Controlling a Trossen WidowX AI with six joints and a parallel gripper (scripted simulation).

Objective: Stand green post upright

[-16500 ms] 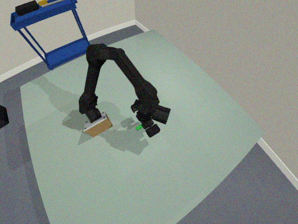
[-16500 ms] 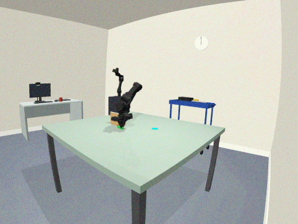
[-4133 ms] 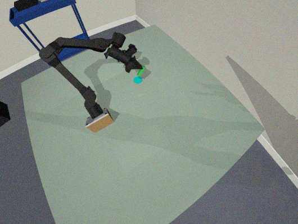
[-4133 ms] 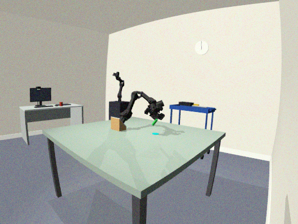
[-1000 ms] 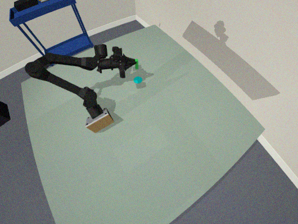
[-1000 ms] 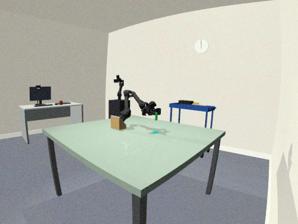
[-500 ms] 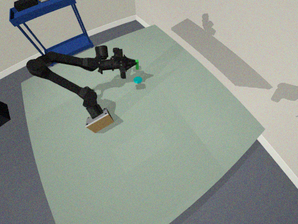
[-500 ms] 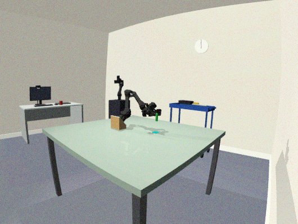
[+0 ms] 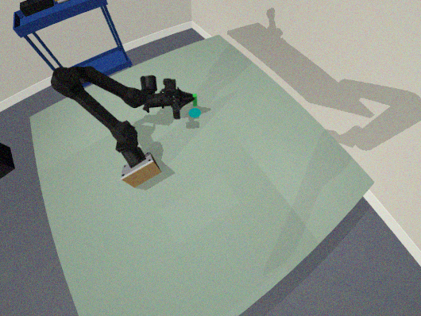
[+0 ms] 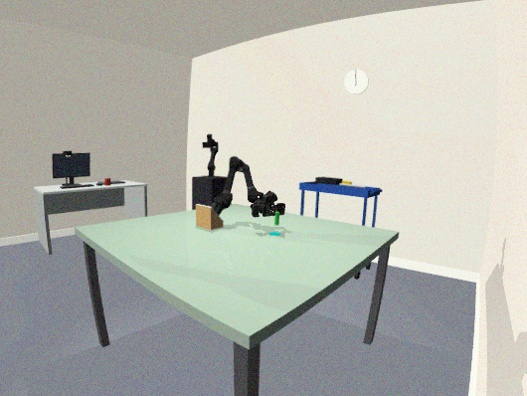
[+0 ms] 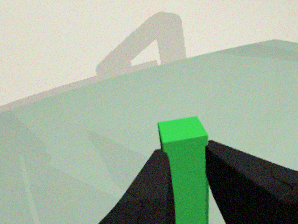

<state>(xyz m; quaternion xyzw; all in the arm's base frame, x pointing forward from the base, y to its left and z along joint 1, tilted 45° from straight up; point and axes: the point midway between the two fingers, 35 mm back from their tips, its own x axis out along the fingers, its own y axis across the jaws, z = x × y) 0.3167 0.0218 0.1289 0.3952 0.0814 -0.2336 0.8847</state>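
Now: gripper tip 10 cm above the cyan circle and 1 cm past it. From my gripper tip the other things lie so: green post 2 cm below.
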